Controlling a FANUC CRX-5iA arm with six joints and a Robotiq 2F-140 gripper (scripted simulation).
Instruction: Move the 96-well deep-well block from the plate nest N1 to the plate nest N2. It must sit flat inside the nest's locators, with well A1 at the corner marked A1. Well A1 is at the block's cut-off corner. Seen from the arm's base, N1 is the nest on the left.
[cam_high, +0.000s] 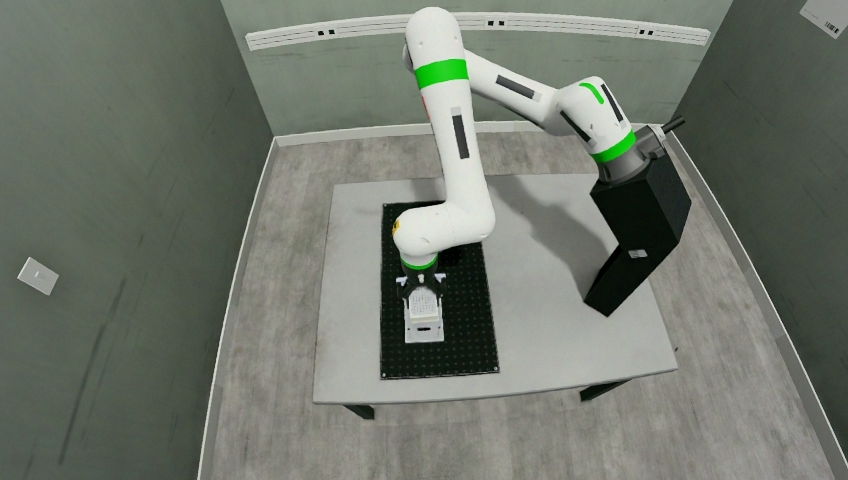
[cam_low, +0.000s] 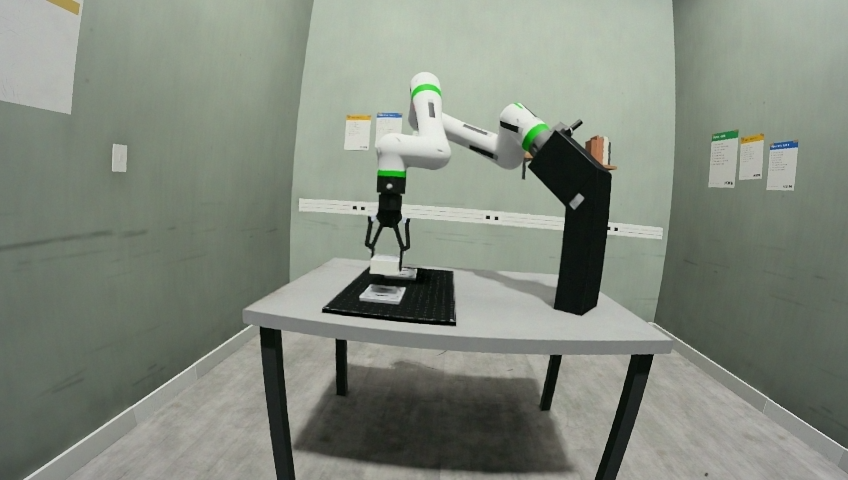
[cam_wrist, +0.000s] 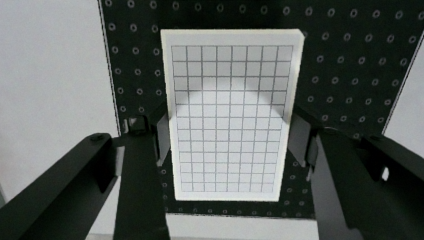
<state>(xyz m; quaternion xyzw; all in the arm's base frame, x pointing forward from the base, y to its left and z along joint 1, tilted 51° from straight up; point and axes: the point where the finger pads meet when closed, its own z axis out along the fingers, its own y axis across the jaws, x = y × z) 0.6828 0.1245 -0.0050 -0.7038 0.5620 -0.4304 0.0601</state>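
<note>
My hand is 3 cm past the plate nest N2, 31 cm to the left of it and 10 cm above it. From my hand the other things lie so: white 96-well deep-well block: 1 cm below; plate nest N1: 2 cm to the left, 10 cm below.
</note>
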